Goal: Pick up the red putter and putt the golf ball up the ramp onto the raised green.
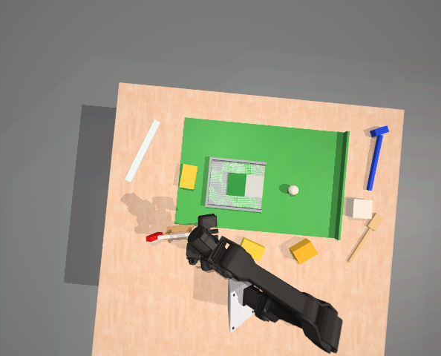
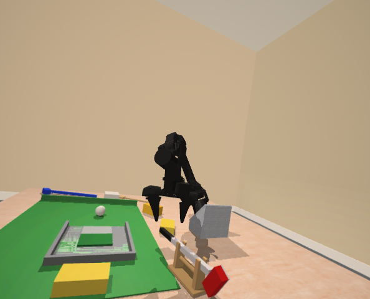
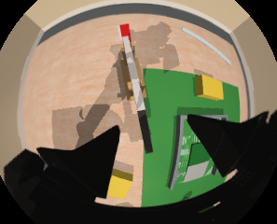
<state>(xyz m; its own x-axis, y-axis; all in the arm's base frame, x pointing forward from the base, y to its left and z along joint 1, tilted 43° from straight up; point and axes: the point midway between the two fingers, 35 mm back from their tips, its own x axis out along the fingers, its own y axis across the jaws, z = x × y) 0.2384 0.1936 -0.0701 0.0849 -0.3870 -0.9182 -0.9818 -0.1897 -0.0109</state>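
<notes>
My gripper tip is now 3 cm past the wooden stand, 11 cm to the right of it and 7 cm above it. From my gripper tip the other things lie so: white bar (32 cm ahead, 31 cm to the left, 11 cm below); then green mat (24 cm ahead, 24 cm to the right, 11 cm below); then white golf ball (19 cm ahead, 37 cm to the right, 8 cm below).
</notes>
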